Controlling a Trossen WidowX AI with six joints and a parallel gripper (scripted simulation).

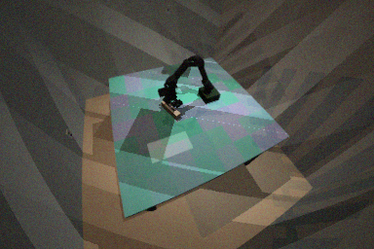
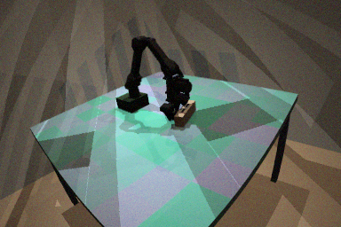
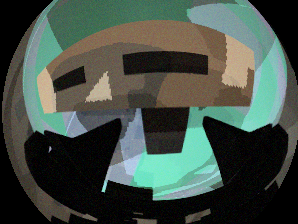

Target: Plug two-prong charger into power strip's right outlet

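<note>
Now: the dark two-prong charger 30 mm ahead of my gripper tip, 10 mm to the left of it and 10 mm above it.
</note>
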